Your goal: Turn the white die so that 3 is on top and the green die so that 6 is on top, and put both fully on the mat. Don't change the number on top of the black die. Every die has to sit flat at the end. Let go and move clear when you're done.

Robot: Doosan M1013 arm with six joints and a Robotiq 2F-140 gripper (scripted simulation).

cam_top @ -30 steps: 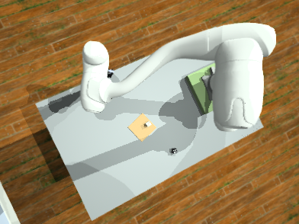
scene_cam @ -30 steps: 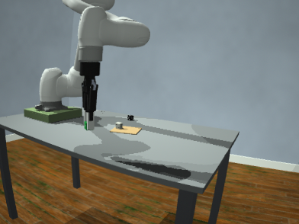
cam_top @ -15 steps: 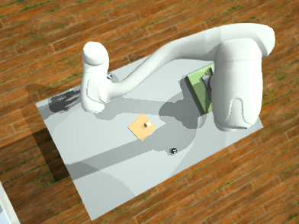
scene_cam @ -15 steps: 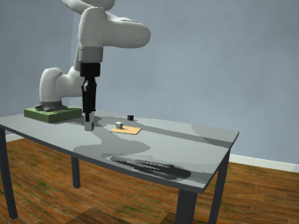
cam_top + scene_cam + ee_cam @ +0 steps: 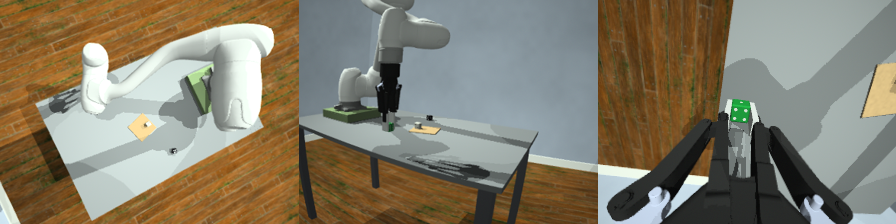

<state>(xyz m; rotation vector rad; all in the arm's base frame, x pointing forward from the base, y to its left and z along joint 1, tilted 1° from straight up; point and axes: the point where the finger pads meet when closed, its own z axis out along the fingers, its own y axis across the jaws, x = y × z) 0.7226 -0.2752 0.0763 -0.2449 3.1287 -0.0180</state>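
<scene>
Right now my hand is 20 mm above the green die. The rest, counted from my hand: white die: 370 mm to the left, 170 mm behind, 100 mm below; black die: 610 mm to the left, 280 mm behind, 110 mm below; tan mat: 380 mm to the left, 130 mm behind, 120 mm below.
</scene>
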